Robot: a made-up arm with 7 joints.
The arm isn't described. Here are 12 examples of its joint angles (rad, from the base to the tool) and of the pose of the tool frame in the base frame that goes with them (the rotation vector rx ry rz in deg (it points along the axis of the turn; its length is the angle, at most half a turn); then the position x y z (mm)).
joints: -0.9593 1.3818 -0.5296 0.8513 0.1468 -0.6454 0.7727
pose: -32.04 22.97 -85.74 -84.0 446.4 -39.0
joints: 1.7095 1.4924 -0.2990 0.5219 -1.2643 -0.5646 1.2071
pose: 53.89 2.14 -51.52 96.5 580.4 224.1
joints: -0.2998 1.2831 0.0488 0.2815 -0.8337 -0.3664 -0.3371
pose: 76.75 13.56 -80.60 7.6 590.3 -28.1
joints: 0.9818 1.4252 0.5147 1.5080 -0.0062 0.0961 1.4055
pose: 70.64 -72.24 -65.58 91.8 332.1 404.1
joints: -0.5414 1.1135 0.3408 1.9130 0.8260 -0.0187 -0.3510
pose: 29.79 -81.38 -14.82 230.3 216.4 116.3
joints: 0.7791 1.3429 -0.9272 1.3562 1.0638 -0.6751 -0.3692
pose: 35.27 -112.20 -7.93 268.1 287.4 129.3
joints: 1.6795 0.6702 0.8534 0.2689 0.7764 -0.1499 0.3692
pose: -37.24 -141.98 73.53 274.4 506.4 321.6
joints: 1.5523 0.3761 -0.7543 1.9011 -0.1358 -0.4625 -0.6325
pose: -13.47 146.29 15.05 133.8 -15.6 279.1
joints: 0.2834 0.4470 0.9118 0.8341 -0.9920 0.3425 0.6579
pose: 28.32 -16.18 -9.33 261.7 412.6 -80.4
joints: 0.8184 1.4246 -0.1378 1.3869 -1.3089 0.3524 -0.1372
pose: 163.87 -4.10 -35.78 258.2 439.7 275.1
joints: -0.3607 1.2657 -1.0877 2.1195 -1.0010 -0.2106 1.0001
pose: -33.49 3.28 -170.44 -67.7 182.0 -20.5
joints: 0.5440 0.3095 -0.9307 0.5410 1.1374 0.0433 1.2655
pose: -74.49 -48.07 -37.82 285.6 143.2 -115.7
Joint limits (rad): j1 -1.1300..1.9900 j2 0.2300..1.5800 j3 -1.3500..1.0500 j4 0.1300..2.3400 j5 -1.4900..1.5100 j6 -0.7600..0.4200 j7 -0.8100..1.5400
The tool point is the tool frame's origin. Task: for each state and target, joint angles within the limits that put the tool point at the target. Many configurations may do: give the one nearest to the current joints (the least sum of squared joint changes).
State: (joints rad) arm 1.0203 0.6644 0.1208 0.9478 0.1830 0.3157 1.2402
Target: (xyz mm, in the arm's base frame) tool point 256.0 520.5 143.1
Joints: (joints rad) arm 0.8590 1.0839 0.2391 0.3468 0.1538 0.4051 1.1353
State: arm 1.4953 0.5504 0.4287 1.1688 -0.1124 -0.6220 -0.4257
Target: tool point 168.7 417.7 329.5
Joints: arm 1.1444 0.4430 0.9747 1.3488 0.0770 -0.7453 -0.4585
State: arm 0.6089 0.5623 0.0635 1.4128 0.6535 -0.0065 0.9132
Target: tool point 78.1 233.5 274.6
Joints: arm 0.6193 0.2929 0.6589 2.2110 1.0370 -0.0674 1.1026
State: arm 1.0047 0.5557 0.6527 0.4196 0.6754 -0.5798 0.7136
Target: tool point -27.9 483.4 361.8
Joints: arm 1.3273 1.1706 0.9301 0.9828 0.7923 -0.5869 0.7076
